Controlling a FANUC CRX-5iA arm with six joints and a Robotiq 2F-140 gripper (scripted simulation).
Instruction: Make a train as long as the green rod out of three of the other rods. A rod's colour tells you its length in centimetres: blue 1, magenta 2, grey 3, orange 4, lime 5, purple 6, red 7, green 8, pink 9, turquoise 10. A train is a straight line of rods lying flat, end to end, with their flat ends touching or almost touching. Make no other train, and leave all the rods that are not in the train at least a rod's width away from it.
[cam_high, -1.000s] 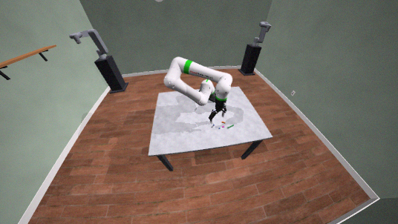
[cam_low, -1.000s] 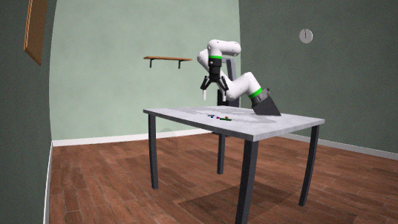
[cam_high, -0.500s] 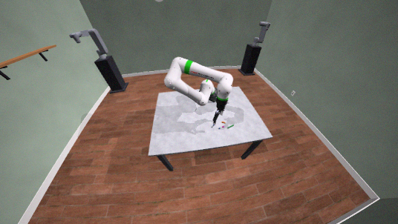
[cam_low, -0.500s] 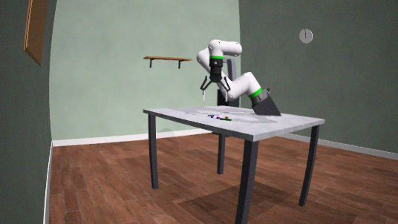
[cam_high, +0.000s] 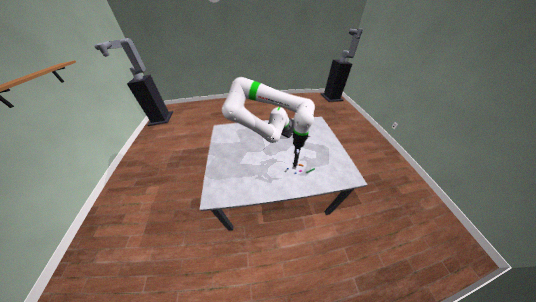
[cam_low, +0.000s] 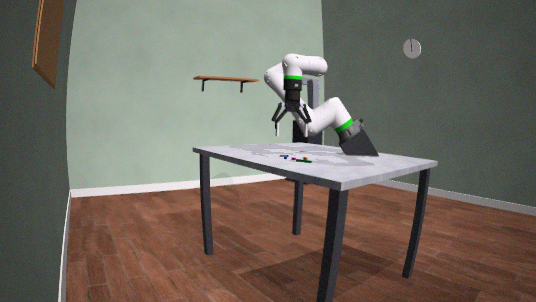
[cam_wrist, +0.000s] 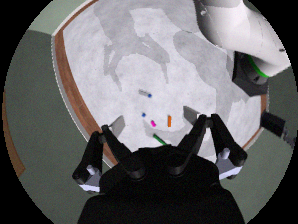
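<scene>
Right now my hand is 110 mm above the orange rod, 80 mm to the right of it and 20 mm past it. Also, from my hand: green rod: 130 mm to the left, 110 mm below, 50 mm ahead; grey rod: 110 mm below, 60 mm to the right; magenta rod: 110 mm below, 50 mm to the left, 30 mm ahead.
</scene>
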